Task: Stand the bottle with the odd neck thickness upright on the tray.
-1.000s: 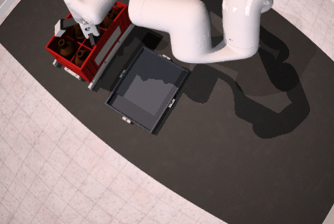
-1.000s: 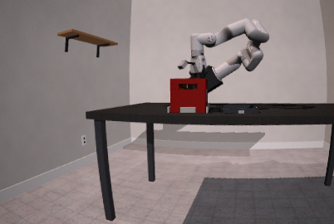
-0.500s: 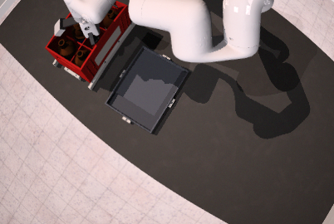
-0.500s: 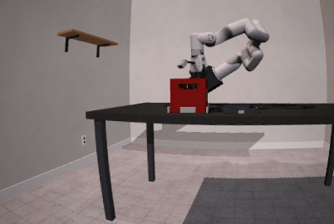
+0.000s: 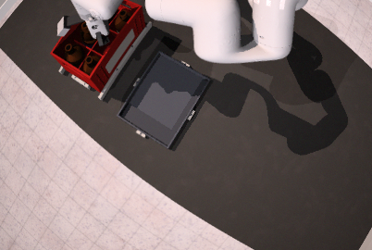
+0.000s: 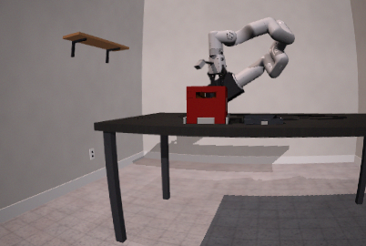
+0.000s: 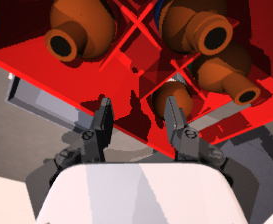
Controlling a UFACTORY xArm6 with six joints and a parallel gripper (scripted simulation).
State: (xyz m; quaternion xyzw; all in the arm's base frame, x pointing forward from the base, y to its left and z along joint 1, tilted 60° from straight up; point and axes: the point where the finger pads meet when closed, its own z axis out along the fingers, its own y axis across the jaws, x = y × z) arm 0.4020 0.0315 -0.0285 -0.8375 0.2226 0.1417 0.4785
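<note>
The red crate is 10 mm ahead of my hand, 40 mm to the right of it and 110 mm below it. The rest, counted from my hand: dark flat tray (10 mm behind, 240 mm to the left, 180 mm below).
</note>
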